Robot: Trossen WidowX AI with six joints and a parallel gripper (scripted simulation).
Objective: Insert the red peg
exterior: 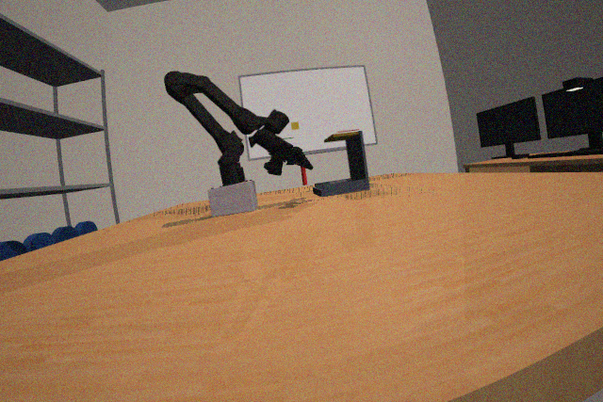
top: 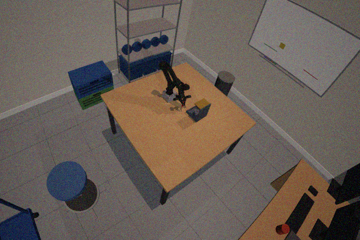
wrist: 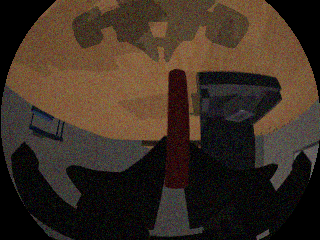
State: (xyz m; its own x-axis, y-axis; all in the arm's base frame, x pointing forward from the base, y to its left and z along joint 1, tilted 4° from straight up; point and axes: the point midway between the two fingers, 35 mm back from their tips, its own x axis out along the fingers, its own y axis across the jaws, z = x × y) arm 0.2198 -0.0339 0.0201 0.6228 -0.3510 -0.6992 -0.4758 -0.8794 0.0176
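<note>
Now: gripper tip 21 cm short of the box back wall, 7 cm to the right of it and 1 cm below it. Round my gripper tip: yellow roof (16 cm ahead, 8 cm to the left, 10 cm above); red peg (3 cm behind, 1 cm to the left, 1 cm below).
</note>
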